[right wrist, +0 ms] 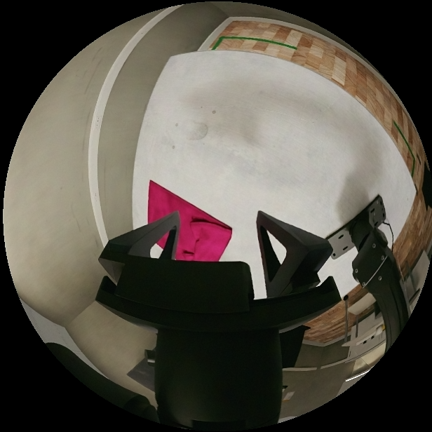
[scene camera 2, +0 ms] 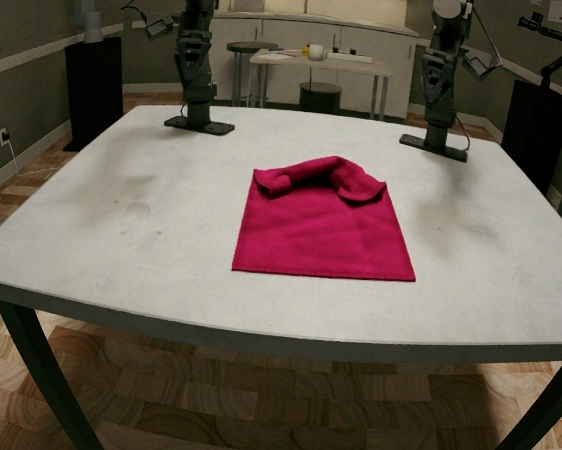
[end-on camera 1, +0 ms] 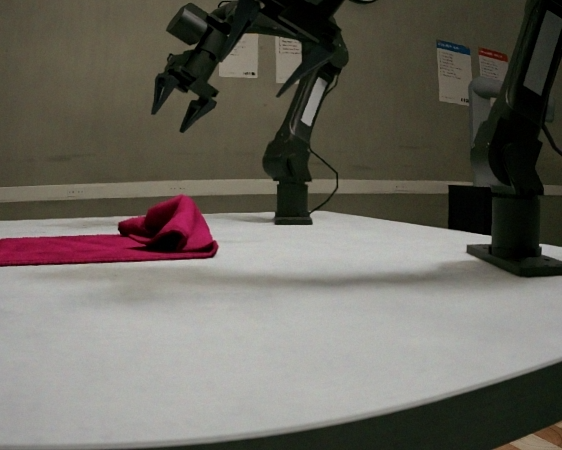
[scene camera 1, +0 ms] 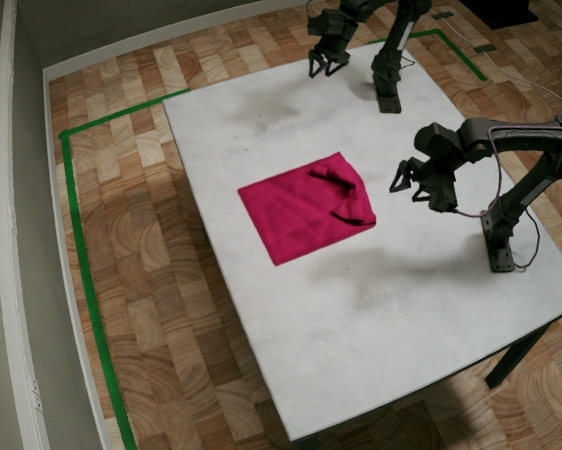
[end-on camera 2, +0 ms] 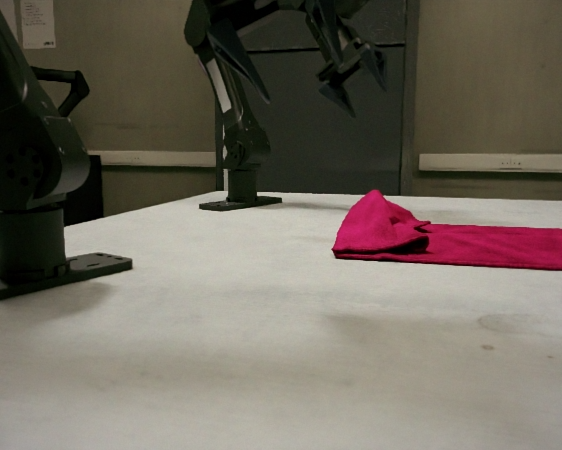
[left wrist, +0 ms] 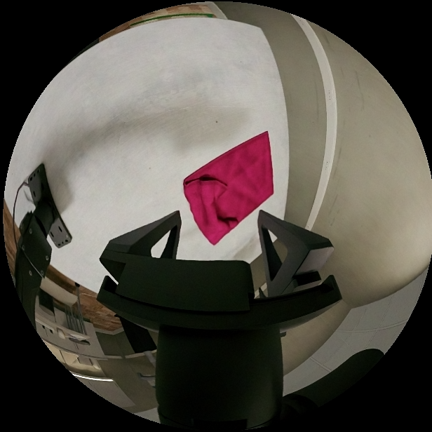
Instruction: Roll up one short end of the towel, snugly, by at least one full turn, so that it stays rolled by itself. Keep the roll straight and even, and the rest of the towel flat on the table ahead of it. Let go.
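Note:
A magenta towel (scene camera 1: 285,215) (scene camera 2: 320,235) (left wrist: 250,170) (right wrist: 162,200) lies on the table. Its end nearest the arms is turned over into a loose, uneven fold (scene camera 1: 363,200) (scene camera 2: 310,171) (end-on camera 1: 194,227) (end-on camera 2: 364,227). The fold bows up to a peak in the middle, with hollow flaps at both sides. The rest lies flat with faint creases. My left gripper (scene camera 1: 404,196) (end-on camera 1: 249,78) (end-on camera 2: 369,103) (left wrist: 218,215) is open and empty, raised above the table, clear of the fold. My right gripper (scene camera 1: 320,76) (end-on camera 1: 167,123) (end-on camera 2: 305,84) (right wrist: 217,216) is open and empty, also raised and apart from the towel.
The white table (scene camera 1: 340,350) (scene camera 2: 125,280) carries both arm bases (scene camera 2: 200,125) (scene camera 2: 434,148) behind the folded end. The towel's flat end lies near the table's front edge in scene camera 2. A small side table (scene camera 2: 320,64) and stools stand farther back.

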